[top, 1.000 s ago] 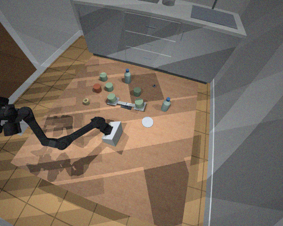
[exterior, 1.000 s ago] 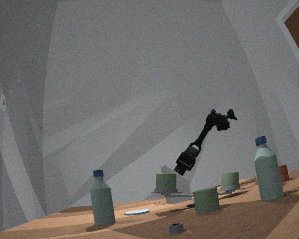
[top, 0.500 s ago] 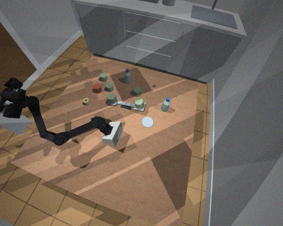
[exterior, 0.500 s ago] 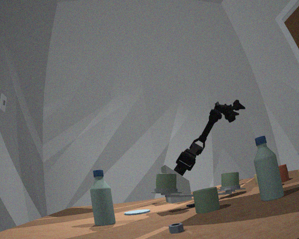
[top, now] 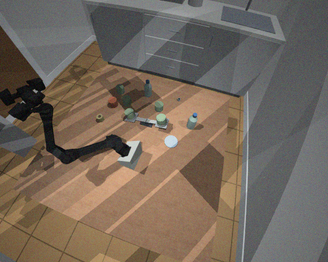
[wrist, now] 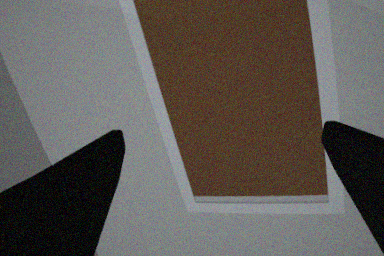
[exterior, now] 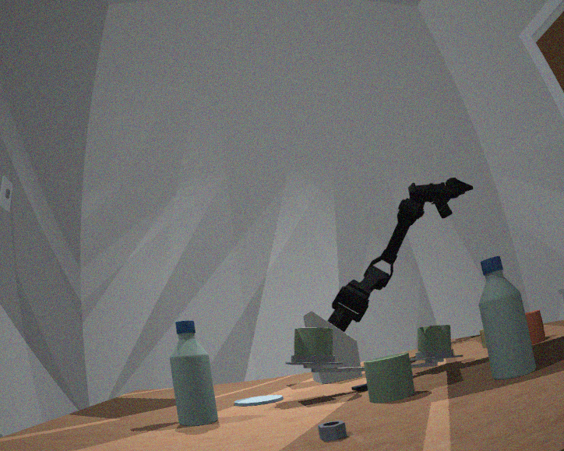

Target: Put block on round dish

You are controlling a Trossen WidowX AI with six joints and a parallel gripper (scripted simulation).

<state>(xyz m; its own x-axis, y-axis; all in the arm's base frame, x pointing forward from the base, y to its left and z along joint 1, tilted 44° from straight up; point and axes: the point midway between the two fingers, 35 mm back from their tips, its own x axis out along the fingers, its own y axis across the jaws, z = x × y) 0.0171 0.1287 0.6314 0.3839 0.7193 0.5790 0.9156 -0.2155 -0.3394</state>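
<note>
Now: gripper tip 440 mm to the left of the green cup, 440 mm above it and 250 mm short of it. Round my gripper tip: orange cup: 460 mm below, 360 mm ahead, 260 mm to the right; pale blue round dish: 810 mm to the right, 500 mm below, 120 mm ahead; grey block: 460 mm to the right, 460 mm below, 250 mm ahead.
</note>
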